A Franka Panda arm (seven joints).
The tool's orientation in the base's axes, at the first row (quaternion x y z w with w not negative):
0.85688, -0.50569, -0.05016, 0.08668
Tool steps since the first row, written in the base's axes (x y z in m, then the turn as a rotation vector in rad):
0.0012, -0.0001, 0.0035, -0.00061, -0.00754, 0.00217
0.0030, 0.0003, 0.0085, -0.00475, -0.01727, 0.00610
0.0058, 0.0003, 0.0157, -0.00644, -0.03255, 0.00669
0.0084, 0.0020, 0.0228, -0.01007, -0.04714, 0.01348
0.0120, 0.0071, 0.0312, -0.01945, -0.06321, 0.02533
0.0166, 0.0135, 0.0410, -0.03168, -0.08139, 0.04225
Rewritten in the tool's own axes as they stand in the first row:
0.0007, -0.0003, -0.0036, 0.00631, 0.00453, -0.00128
0.0012, -0.0010, -0.0089, 0.01283, 0.01347, -0.00346
0.0026, -0.0020, -0.0164, 0.02539, 0.02227, -0.00225
0.0023, -0.0036, -0.0240, 0.03642, 0.03365, -0.00685
-0.0004, -0.0074, -0.0334, 0.04597, 0.05167, -0.01526
-0.0037, -0.0125, -0.0444, 0.05600, 0.07414, -0.02794

